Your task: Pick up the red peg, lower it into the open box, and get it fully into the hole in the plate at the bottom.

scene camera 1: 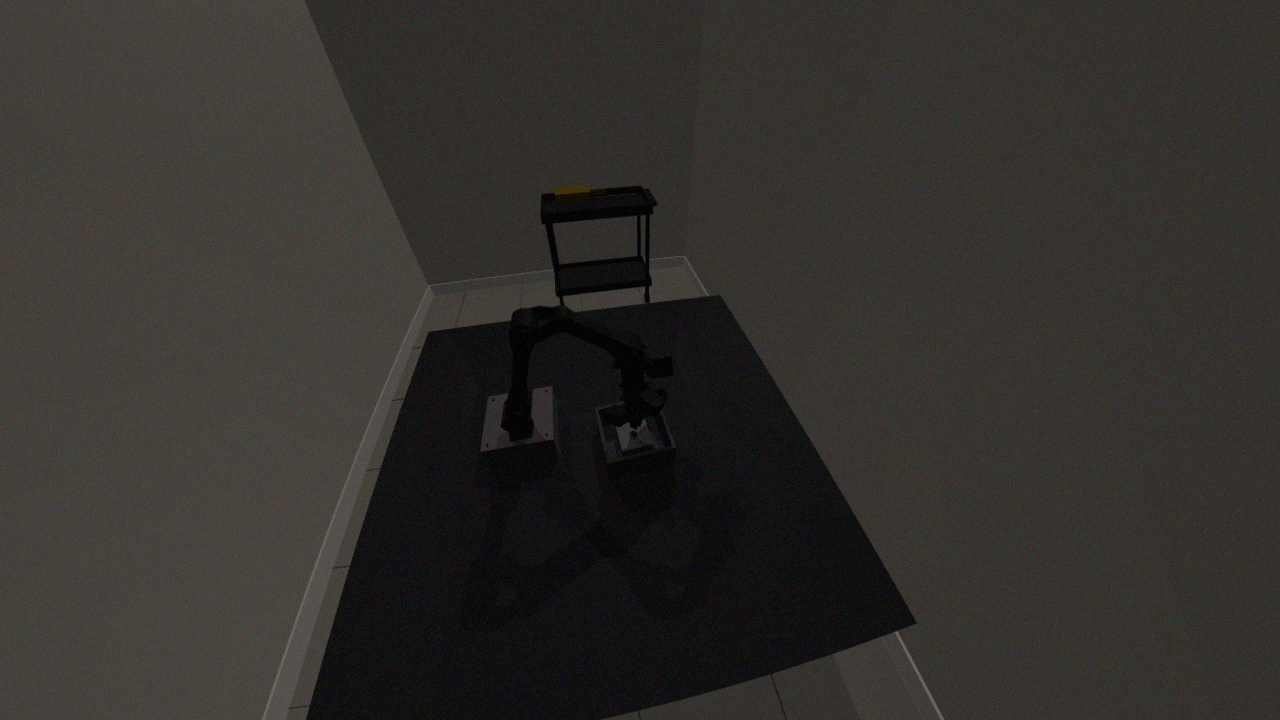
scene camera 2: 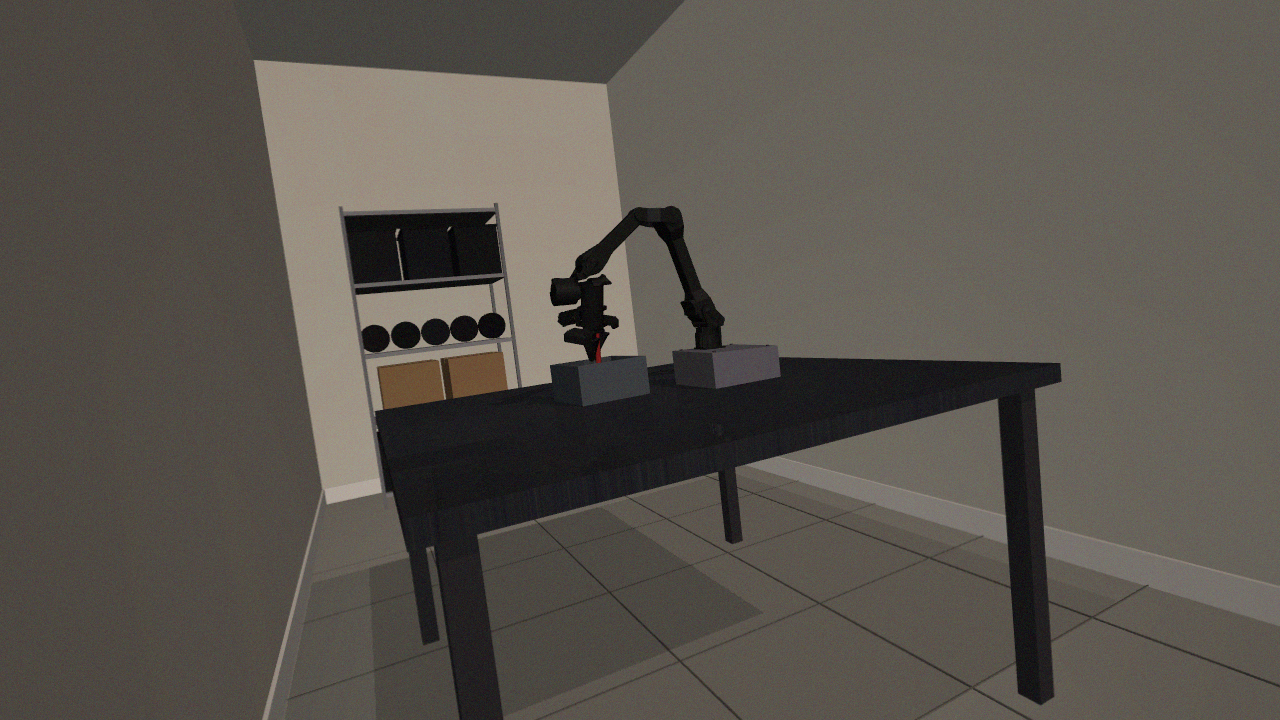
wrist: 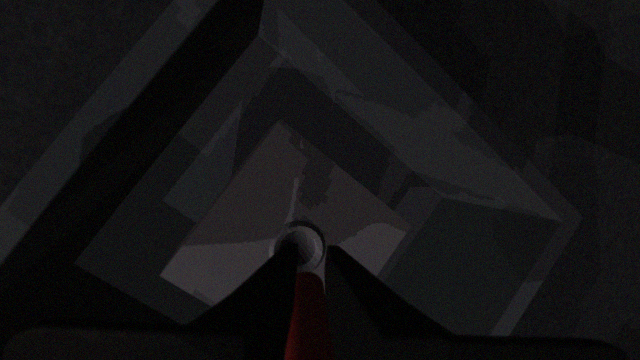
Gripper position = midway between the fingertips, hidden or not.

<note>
I see my gripper (scene camera 2: 592,360), a grey box (scene camera 2: 582,383) and a pale plate (scene camera 1: 631,441).
The pale plate also shows in the wrist view (wrist: 285,184). My gripper also shows in scene camera 1 (scene camera 1: 636,427) and in the wrist view (wrist: 311,255). Scene camera 2 misses the pale plate, which is hidden by the grey box.
</note>
